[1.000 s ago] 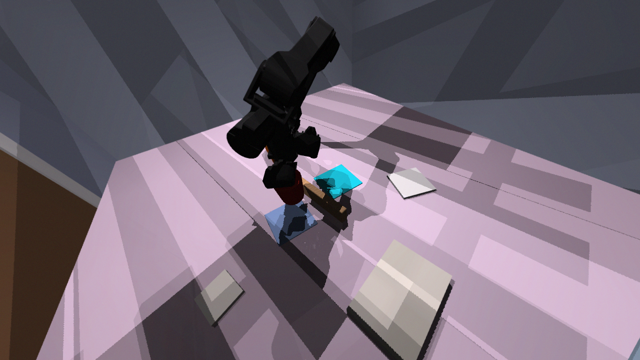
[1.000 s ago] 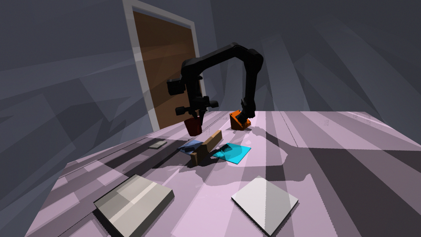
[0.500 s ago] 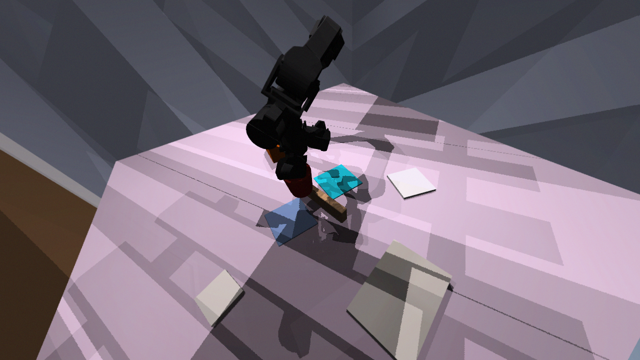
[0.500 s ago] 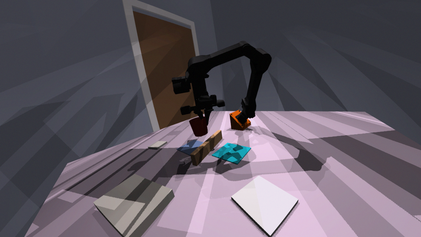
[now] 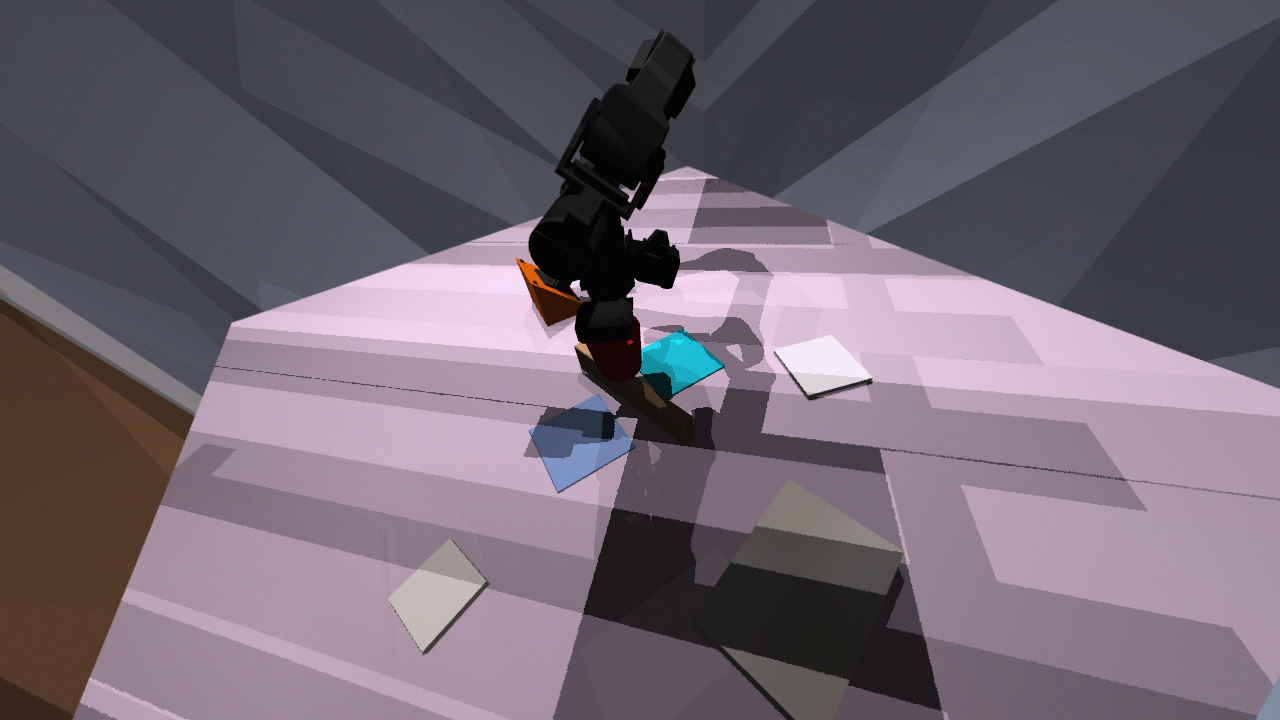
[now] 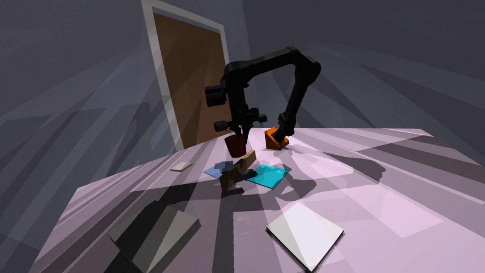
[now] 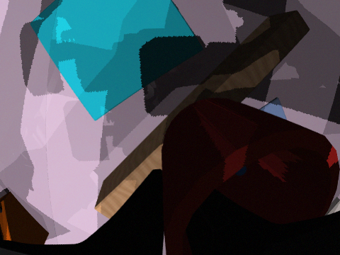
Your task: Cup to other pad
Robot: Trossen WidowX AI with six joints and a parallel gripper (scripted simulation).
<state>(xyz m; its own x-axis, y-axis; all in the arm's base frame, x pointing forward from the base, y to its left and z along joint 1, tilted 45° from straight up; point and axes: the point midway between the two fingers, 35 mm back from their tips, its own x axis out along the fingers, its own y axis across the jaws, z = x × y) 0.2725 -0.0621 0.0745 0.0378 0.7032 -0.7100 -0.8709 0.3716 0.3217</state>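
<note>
Right now my gripper tip is 110 mm above the teal pad and 90 mm to the right of it. From my gripper tip the other things lie so: light blue pad: 110 mm to the right, 110 mm below, 50 mm ahead; wooden bar: 90 mm below, 30 mm ahead, 10 mm to the right; dark red cup: 30 mm ahead, 20 mm to the right.
</note>
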